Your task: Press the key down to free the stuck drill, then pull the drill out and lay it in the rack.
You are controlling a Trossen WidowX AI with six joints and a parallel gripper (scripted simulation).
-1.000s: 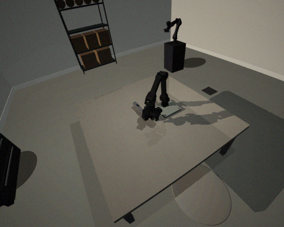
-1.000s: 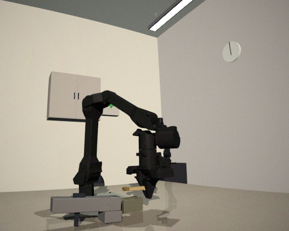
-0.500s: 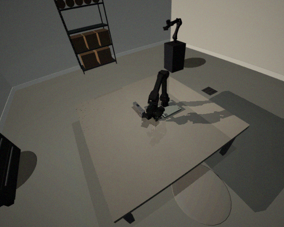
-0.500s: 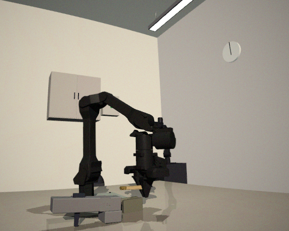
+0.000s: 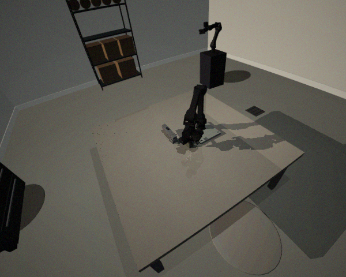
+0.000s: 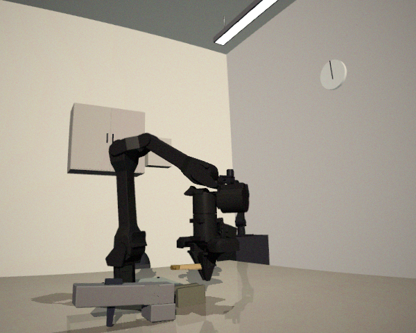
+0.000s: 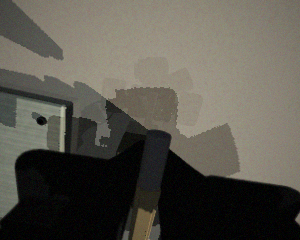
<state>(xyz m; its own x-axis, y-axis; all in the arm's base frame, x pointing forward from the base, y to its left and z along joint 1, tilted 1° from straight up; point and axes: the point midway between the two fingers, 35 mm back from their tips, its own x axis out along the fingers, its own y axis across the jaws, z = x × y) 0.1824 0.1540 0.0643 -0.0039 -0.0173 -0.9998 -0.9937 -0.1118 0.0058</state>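
My gripper tip is 40 mm to the left of the tan drill and 40 mm below it. The rest, counted from my gripper tip: rack 50 mm to the right, 30 mm below; then dark key 230 mm to the right, 90 mm ahead, 10 mm above; then long grey housing block 210 mm to the right, 90 mm ahead.
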